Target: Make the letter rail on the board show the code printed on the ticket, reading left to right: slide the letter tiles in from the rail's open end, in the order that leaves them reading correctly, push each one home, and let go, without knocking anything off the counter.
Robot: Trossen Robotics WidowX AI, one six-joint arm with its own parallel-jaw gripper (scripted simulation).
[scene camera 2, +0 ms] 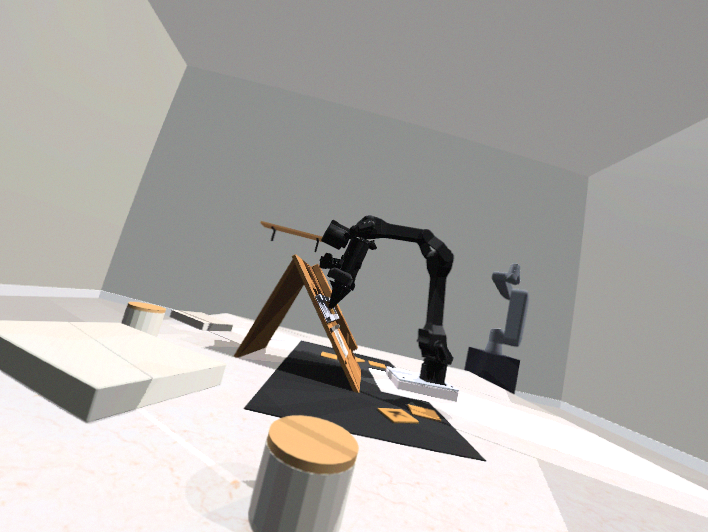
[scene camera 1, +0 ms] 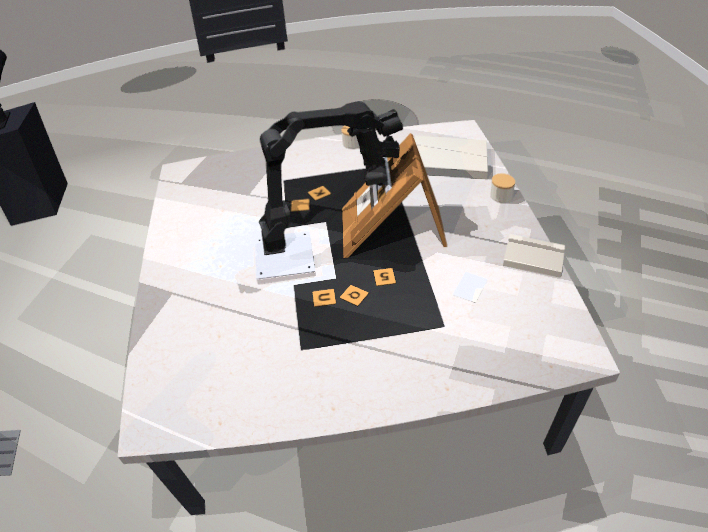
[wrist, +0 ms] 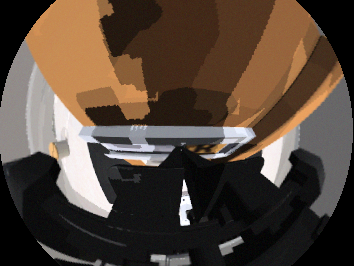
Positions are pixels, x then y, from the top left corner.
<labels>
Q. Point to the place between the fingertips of my gripper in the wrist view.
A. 179, 149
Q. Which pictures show my gripper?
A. Scene camera 2, scene camera 1 and the wrist view: all of them.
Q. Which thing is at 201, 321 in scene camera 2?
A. A cream wedge block.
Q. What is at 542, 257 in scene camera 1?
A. A cream wedge block.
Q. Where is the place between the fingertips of my gripper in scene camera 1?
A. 380, 184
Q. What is my gripper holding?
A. Nothing.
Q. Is my gripper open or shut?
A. Shut.
</labels>
